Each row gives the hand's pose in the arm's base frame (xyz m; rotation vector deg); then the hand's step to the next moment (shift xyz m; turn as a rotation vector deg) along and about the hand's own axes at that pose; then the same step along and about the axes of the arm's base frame.
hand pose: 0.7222 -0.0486 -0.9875 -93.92 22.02 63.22
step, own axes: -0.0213 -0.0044 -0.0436 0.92 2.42 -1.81
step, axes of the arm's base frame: 0.0124 -0.0428 0.0198 -0.42 -2.26 -2.17
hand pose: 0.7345 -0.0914 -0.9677 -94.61 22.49 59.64
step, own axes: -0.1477 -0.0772 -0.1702 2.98 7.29 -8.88
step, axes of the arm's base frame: 0.0451 -0.1628 0.1679 0.33 -9.85 -6.61
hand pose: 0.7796 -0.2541 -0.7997 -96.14 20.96 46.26
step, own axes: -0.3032 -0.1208 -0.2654 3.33 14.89 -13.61
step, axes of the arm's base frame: -0.0565 -0.2720 0.3159 -2.70 -16.33 -12.00
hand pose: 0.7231 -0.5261 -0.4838 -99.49 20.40 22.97
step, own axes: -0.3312 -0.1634 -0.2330 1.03 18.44 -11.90
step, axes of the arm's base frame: -0.2055 -0.1901 0.3351 -6.46 -15.31 -14.38
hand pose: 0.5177 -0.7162 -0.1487 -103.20 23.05 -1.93
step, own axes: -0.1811 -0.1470 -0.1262 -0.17 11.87 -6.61
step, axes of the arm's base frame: -0.1622 -0.0347 0.2069 -4.70 -8.63 -9.38
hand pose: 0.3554 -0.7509 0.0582 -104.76 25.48 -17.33
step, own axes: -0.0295 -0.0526 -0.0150 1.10 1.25 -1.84
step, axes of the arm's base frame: -0.0250 0.0138 0.0552 0.02 -2.39 -0.67
